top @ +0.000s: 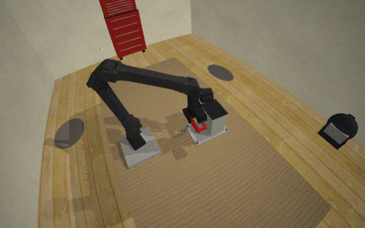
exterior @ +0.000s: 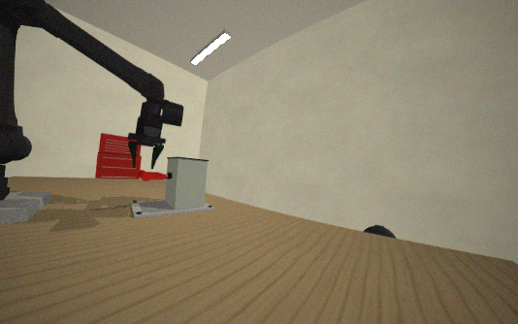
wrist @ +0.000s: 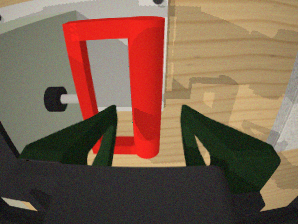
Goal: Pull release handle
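Now: the grey baseplate 130 mm below my hand, 90 mm ahead of it and 30 mm to the right of it.
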